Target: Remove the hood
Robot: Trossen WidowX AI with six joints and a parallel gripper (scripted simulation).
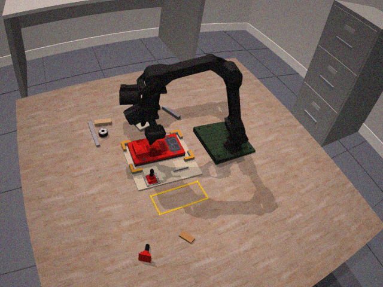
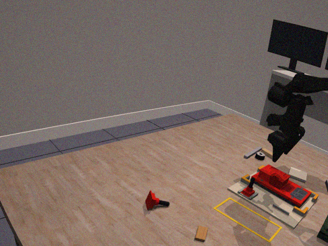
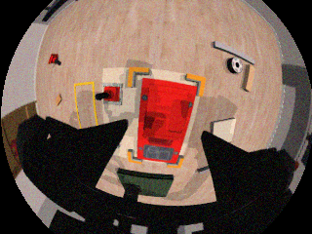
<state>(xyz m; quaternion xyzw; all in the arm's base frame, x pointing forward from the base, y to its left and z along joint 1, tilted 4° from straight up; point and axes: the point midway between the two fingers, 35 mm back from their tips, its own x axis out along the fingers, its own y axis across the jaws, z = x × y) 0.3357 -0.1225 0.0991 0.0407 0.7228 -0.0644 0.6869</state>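
Now: the hood 70 mm below my gripper tip. From my gripper tip the other things lie so: wheel 180 mm to the right, 110 mm ahead, 100 mm below; white tile 170 mm to the right, 100 mm below, 70 mm behind.
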